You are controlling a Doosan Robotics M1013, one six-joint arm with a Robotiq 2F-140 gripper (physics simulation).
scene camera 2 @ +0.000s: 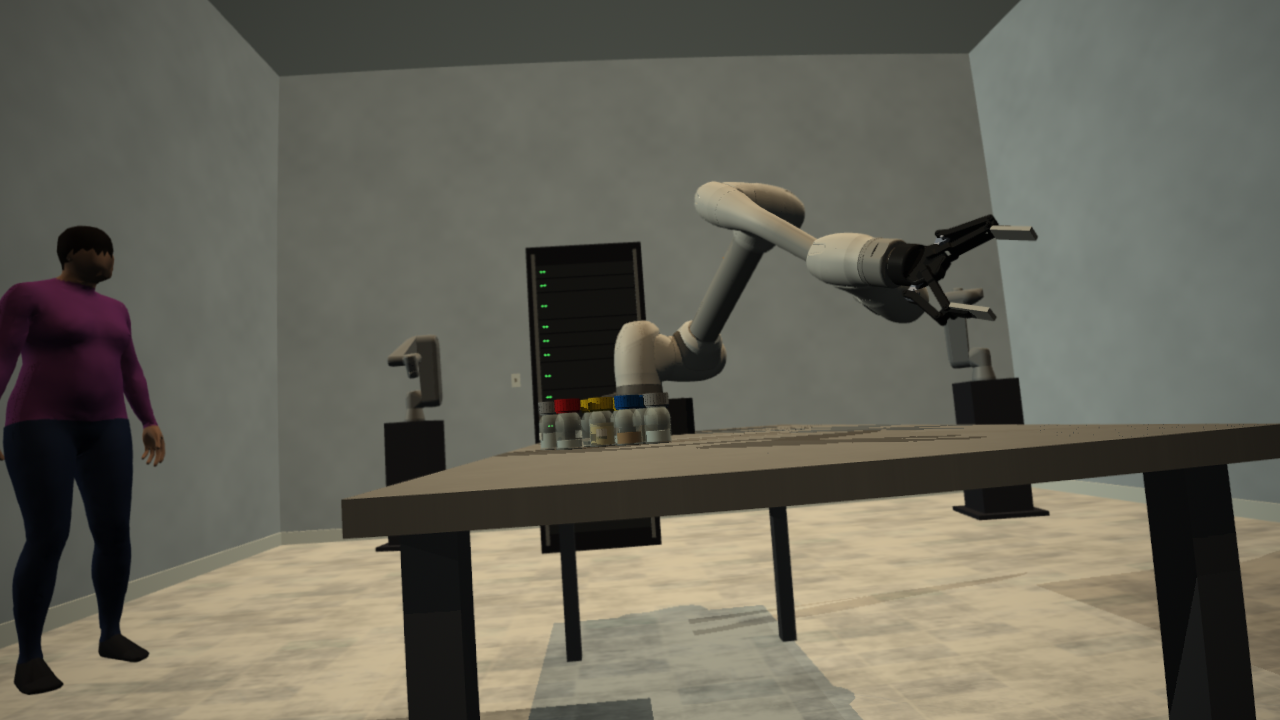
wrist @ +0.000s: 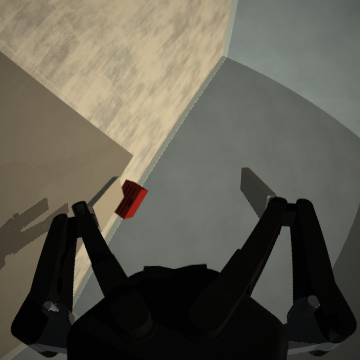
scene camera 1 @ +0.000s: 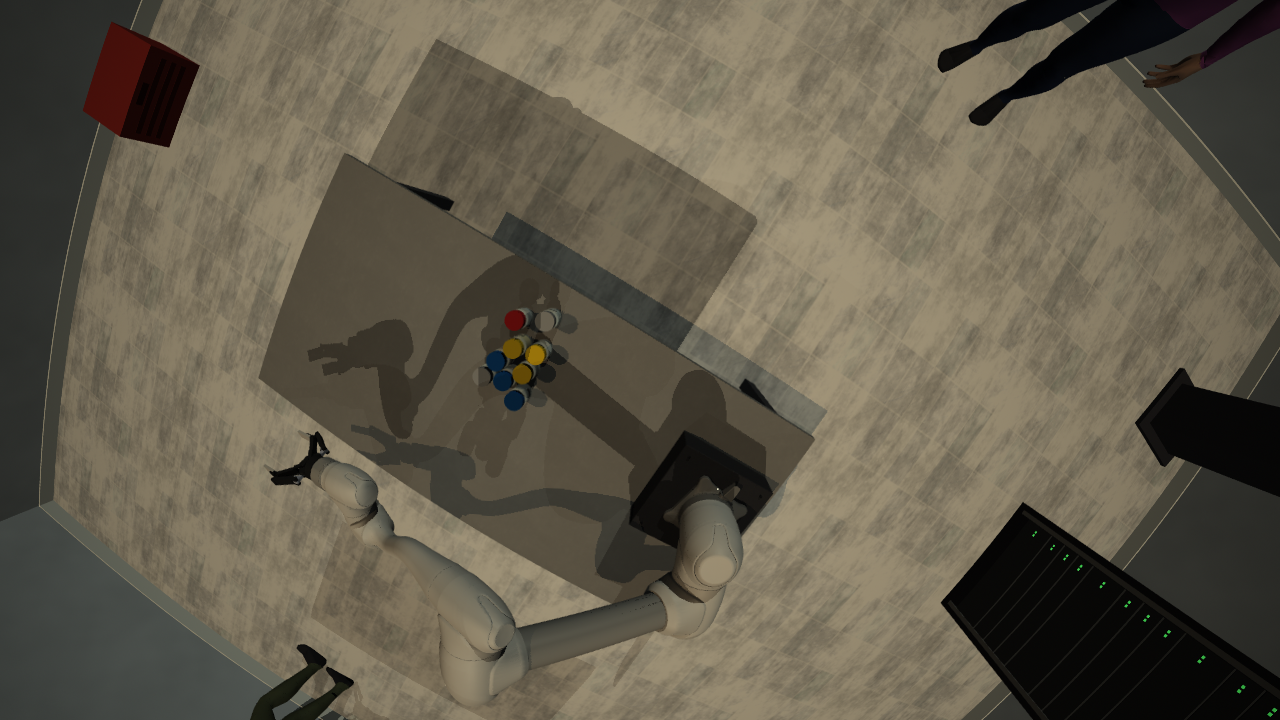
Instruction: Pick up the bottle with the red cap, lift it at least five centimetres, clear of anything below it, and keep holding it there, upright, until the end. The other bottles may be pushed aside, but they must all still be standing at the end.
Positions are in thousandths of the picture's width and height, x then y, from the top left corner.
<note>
In view: the gripper (scene camera 2: 792,380), a yellow-capped bottle (scene camera 2: 470,585) and a blue-capped bottle (scene camera 2: 491,590).
The gripper also shows in the wrist view (wrist: 499,507) and in scene camera 1 (scene camera 1: 221,626). The wrist view does not show the yellow-capped bottle: it is out of frame.
</note>
